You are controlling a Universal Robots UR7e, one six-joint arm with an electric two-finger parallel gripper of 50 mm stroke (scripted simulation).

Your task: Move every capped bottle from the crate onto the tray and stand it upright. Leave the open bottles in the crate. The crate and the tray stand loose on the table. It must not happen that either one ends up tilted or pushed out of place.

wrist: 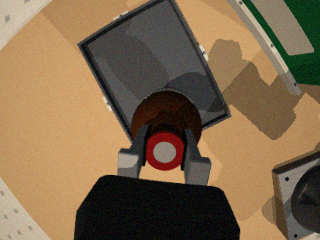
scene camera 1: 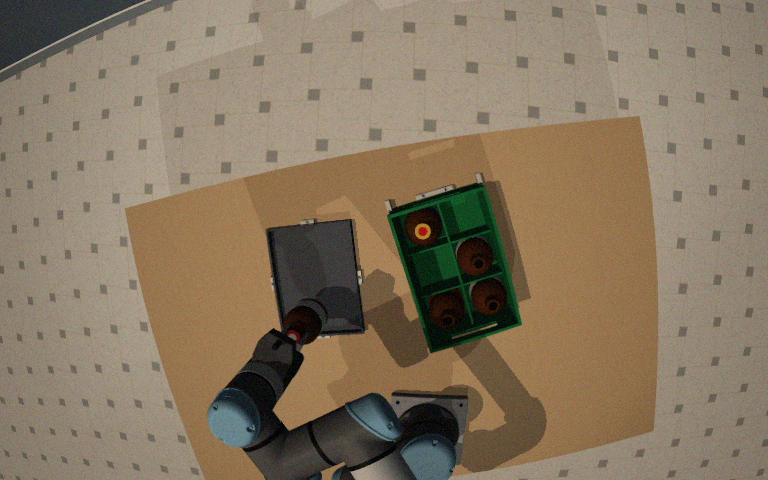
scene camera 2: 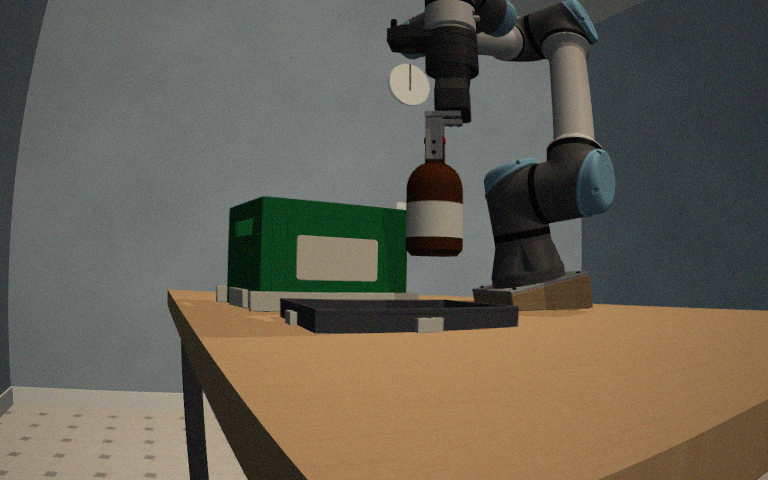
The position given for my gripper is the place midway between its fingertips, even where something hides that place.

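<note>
I can see a red-capped bottle (scene camera 2: 434, 204), and I find the bottle (scene camera 1: 309, 315) and the bottle (wrist: 168, 111) in my other views of it. My own gripper (scene camera 2: 435, 162) is visible to me. There is a green crate (scene camera 2: 296, 245), which scene camera 1 also shows me as the crate (scene camera 1: 434, 271). A dark grey tray (scene camera 1: 314, 261) is here too; scene camera 2 shows the tray (scene camera 2: 317, 315), while the wrist view gives me the tray (wrist: 134, 55).
</note>
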